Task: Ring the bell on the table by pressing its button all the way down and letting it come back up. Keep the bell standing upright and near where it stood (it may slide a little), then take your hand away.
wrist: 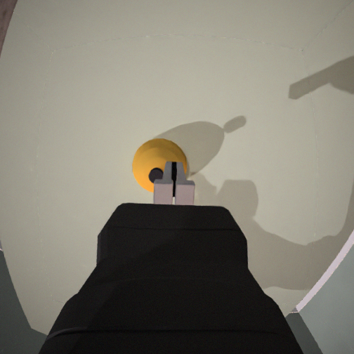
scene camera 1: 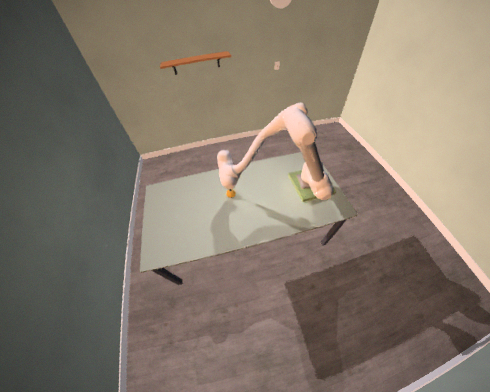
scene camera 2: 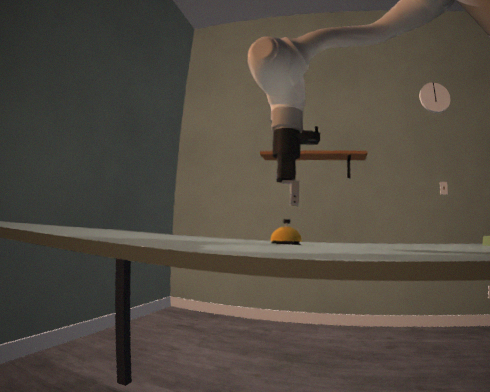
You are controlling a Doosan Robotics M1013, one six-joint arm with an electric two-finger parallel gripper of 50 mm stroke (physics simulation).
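Places are measured from the arm's base along level axes (x ahead, y left, z up), in metres.
Where they show: gripper, between the fingertips: [scene camera 1: 232, 188] [scene camera 2: 294, 205]; arm's base, origin of its link: [scene camera 1: 307, 181].
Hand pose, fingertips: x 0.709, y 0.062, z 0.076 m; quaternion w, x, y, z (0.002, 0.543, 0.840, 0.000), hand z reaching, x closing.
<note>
Each offset is from my fingertips to the top centre of the thing. Level surfaces: height alone.
An orange dome bell @(0.013 m right, 0.023 m ahead, 0.036 m down) [scene camera 1: 230, 194] [scene camera 2: 285, 235] [wrist: 155, 152] stands upright on the pale table @(0.103 m down) [scene camera 1: 175, 225] [scene camera 2: 200, 245] [wrist: 100, 90]. Its black button @(0.013 m right, 0.023 m ahead, 0.036 m down) [scene camera 2: 286, 220] [wrist: 156, 175] is up on top of the dome. My gripper [scene camera 2: 295, 204] [wrist: 173, 172] is shut and empty. It hangs above the bell with a gap between fingertips and button in scene camera 2, set slightly to the right of the button. In the wrist view the fingers cover the lower right part of the dome, and the button shows just left of them. In scene camera 1 the fingers are too small to tell.
The arm's base stands by a green plate [scene camera 1: 305, 197] on the right part of the table. A wooden shelf [scene camera 1: 195, 60] [scene camera 2: 330, 155] and a round clock [scene camera 2: 434, 97] are on the back wall. Shadows of the arm fall across the table.
</note>
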